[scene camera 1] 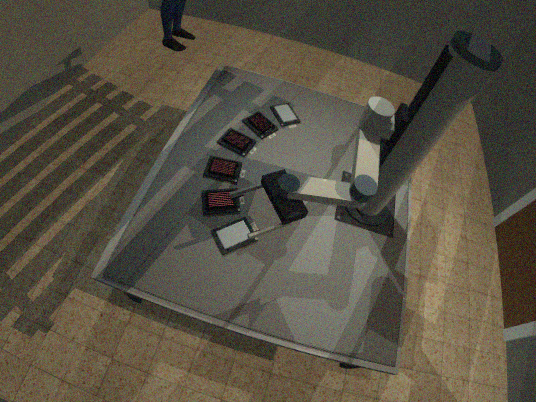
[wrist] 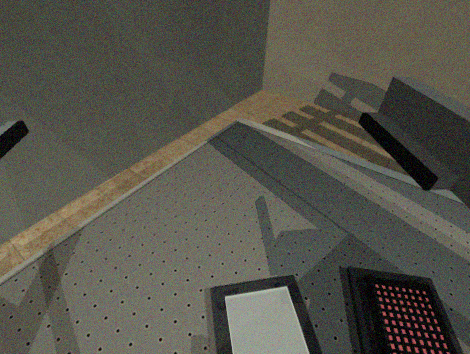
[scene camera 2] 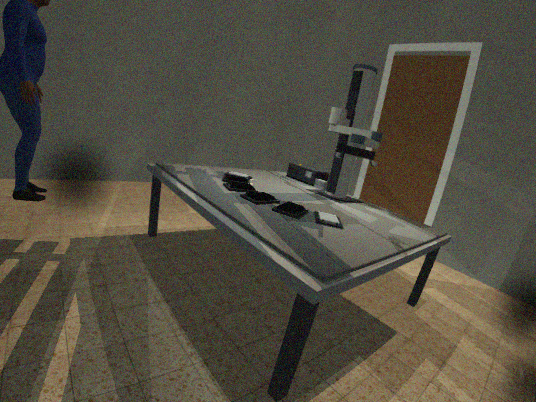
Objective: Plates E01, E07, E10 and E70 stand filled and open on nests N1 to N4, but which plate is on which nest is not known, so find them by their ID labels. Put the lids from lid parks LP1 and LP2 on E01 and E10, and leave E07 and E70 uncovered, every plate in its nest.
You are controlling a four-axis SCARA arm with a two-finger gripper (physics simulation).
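Where they show: gripper, fingertip midpoint: (scene camera 1: 238, 215) (wrist: 199, 101) (scene camera 2: 357, 160); arm's base, origin of the base link: (scene camera 1: 366, 204) (scene camera 2: 334, 197).
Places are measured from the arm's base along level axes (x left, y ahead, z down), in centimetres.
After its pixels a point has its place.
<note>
Four open plates with red wells (scene camera 1: 260, 124) @(y 63.3, x -26.9, z -3.4 cm) (scene camera 1: 237, 141) @(y 70.5, x -10.5, z -3.8 cm) (scene camera 1: 223, 169) @(y 71.0, x 8.2, z -3.5 cm) (scene camera 1: 220, 201) @(y 66.3, x 25.0, z -3.4 cm) stand in dark nests in an arc. A pale lid (scene camera 1: 285, 114) @(y 52.6, x -40.5, z -3.0 cm) lies in a park at the far end; another pale lid (scene camera 1: 234, 235) @(y 55.2, x 38.2, z -3.0 cm) (scene camera 2: 328, 218) @(y 57.6, x 39.3, z -3.1 cm) (wrist: 265, 320) @(y 57.5, x 39.3, z -3.1 cm) lies in a park at the near end. The neighbouring plate (wrist: 412, 320) @(y 67.4, x 24.3, z -3.9 cm) shows red wells in the wrist view. The small ID labels cannot be read. In scene camera 2 the far plates overlap. My gripper (scene camera 1: 241, 215) @(y 53.1, x 43.3, z -31.1 cm) (wrist: 199, 101) @(y 53.1, x 43.3, z -31.1 cm) is open and empty, high above the table, its fingers overlapping the near plate and near park in scene camera 1.
The arm's column (scene camera 1: 425, 125) @(y 2.9, x 6.9, z -61.2 cm) (scene camera 2: 345, 150) stands at the table's right side in scene camera 1. A long dark box (scene camera 2: 306, 173) @(y -3.3, x -33.7, z -8.9 cm) stands near it in scene camera 2. The table (scene camera 1: 200, 300) @(y 59.1, x 68.2, z -1.3 cm) (scene camera 2: 260, 250) @(y 104.8, x 51.3, z 0.2 cm) has raised edges. A person in blue (scene camera 2: 22, 90) stands beyond the table.
</note>
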